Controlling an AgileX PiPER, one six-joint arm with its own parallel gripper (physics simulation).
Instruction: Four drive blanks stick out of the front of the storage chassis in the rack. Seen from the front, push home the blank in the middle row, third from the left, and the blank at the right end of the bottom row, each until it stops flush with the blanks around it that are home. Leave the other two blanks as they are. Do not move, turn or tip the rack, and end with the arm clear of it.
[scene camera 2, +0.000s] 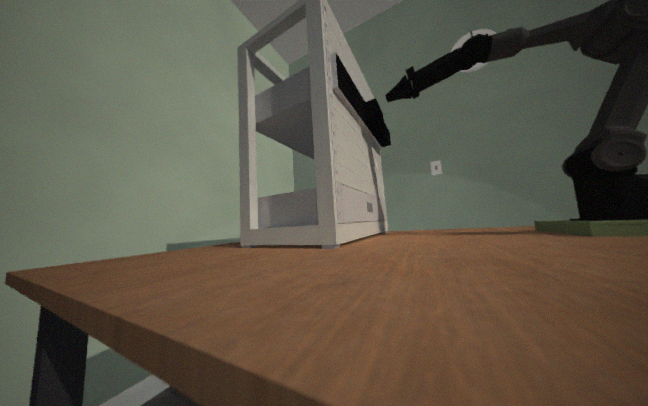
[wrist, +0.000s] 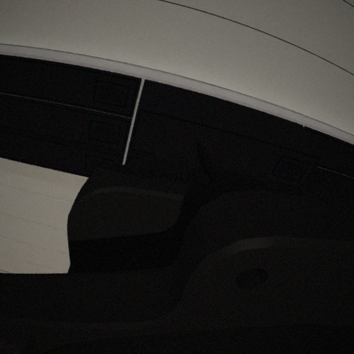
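Note:
The pale rack (scene camera 2: 320, 150) stands upright on the table. The storage chassis (scene camera 2: 350, 87) (wrist: 65, 75) shows as a dark band across its front. In the scene view a dark part (scene camera 2: 378, 122) sticks out near the chassis's far end; single blanks cannot be told apart there. In the wrist view dark blank faces with faint square outlines lie either side of a pale upright strip (wrist: 133, 122); how far each stands out is unclear. My gripper (scene camera 2: 388, 98) (wrist: 187, 153) looks shut and empty, its tip a little in front of the chassis with a visible gap. Its dark body hides the lower wrist view.
Pale panels (scene camera 2: 352, 145) fill the rack front below the chassis. The wooden table (scene camera 2: 310, 295) carries the rack, and its edge runs along the left. The arm's dark base (scene camera 2: 607, 197) stands on a green plate (scene camera 2: 595, 228) at the right. A green wall is behind.

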